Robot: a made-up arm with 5 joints. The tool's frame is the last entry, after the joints.
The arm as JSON. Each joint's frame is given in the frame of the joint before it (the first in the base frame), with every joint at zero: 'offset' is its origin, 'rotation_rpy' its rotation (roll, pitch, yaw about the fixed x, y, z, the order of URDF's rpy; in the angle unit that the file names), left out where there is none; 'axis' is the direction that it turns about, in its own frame. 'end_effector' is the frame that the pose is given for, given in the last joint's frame.
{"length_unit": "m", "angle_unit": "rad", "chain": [
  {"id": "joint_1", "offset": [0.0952, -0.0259, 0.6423], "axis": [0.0, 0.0, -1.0]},
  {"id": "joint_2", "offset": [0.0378, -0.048, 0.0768], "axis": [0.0, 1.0, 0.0]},
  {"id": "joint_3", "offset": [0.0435, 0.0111, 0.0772], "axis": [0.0, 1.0, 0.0]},
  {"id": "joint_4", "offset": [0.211, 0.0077, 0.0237], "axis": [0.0, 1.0, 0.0]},
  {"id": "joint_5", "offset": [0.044, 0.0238, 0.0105], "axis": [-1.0, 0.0, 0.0]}
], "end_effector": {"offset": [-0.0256, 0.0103, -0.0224], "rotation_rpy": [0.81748, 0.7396, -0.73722]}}
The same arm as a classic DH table. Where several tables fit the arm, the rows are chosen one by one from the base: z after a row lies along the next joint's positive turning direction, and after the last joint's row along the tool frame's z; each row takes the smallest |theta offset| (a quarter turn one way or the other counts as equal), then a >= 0, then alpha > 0; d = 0 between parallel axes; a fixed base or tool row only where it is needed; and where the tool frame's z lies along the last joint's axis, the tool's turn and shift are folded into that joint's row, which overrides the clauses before.
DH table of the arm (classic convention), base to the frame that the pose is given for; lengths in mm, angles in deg. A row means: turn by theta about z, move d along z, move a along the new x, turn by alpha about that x. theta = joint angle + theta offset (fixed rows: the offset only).
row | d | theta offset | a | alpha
base (fixed) | 0.0 | -15.22 | 98.7 | 180.00
joint_1 | -719.1 | -15.22 | 37.8 | 90.00
joint_2 | 0.0 | -60.60 | 88.6 | 0.00
joint_3 | 0.0 | 54.19 | 212.3 | 0.00
joint_4 | -5.4 | -83.59 | 10.5 | 90.00
joint_5 | -15.3 | 30.73 | -14.0 | 81.43
tool (fixed) | -20.5 | -146.42 | 0.0 | 0.00

